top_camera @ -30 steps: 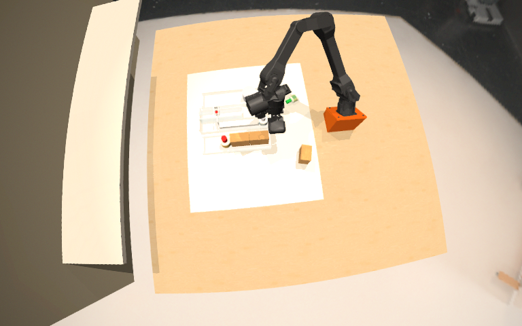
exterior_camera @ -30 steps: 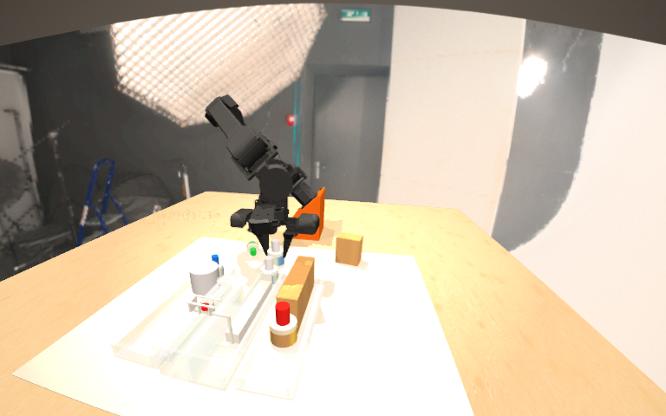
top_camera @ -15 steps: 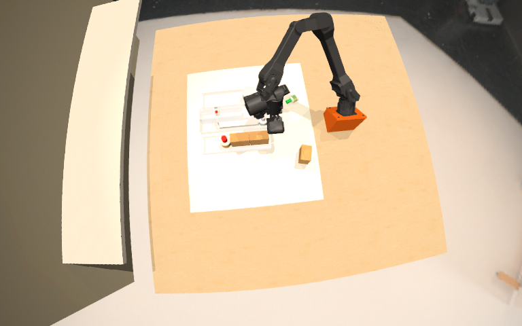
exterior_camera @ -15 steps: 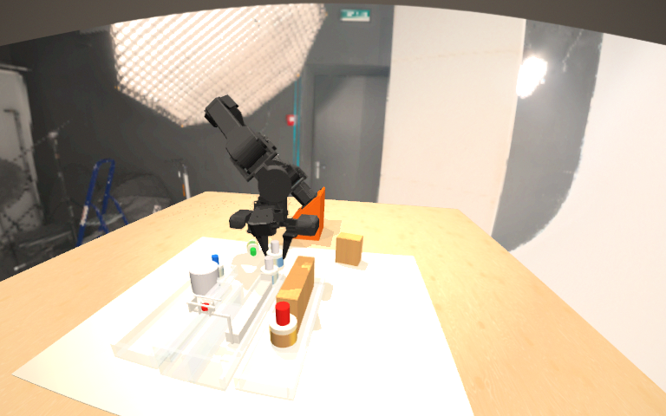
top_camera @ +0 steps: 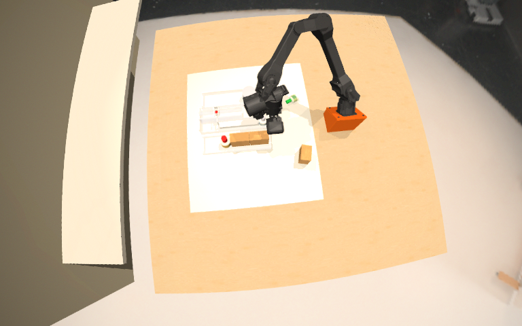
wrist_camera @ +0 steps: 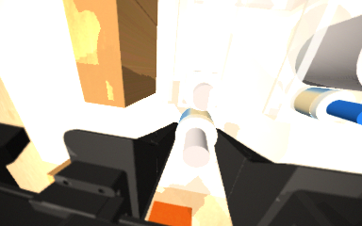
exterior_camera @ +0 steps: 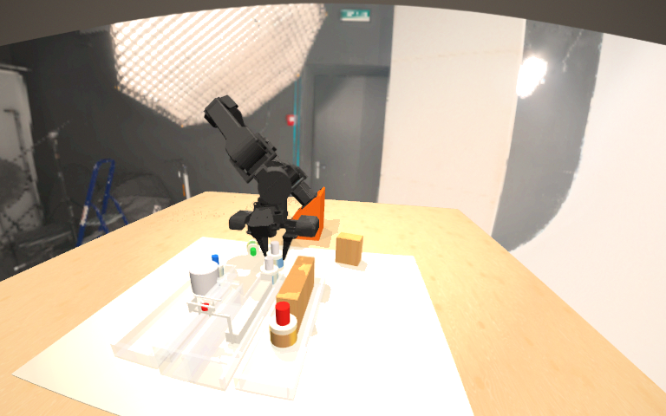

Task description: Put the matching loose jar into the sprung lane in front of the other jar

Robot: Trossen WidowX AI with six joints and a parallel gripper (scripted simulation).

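My gripper tip is now 140 mm to the left of the grey cylinder, 70 mm short of it and 20 mm above it.
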